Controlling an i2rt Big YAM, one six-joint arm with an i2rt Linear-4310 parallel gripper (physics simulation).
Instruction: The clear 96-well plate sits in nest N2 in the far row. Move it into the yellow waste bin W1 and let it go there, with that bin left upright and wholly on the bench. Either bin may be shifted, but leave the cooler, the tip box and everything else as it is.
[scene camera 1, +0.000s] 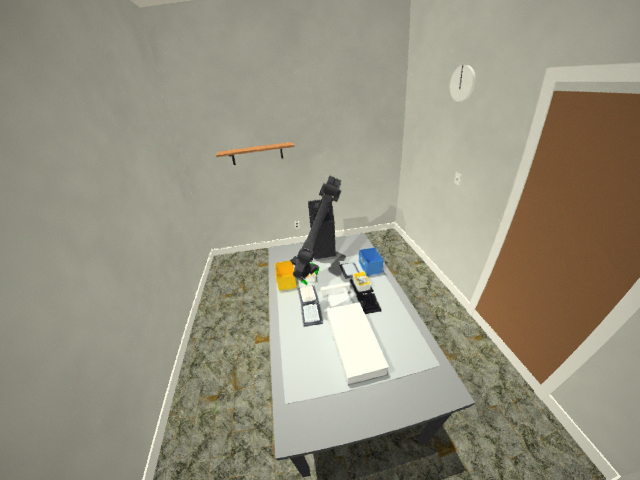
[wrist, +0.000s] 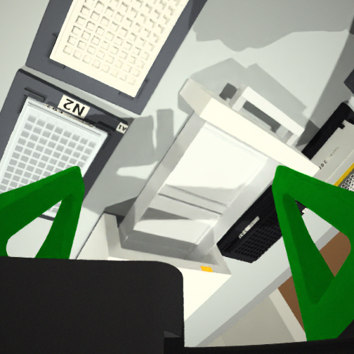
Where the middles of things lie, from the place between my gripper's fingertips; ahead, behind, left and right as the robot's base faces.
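The black tray (wrist: 263, 231) is sitting 160 mm below my hand at the moment, and it's 220 mm ahead of the hand and 290 mm to the left of it.
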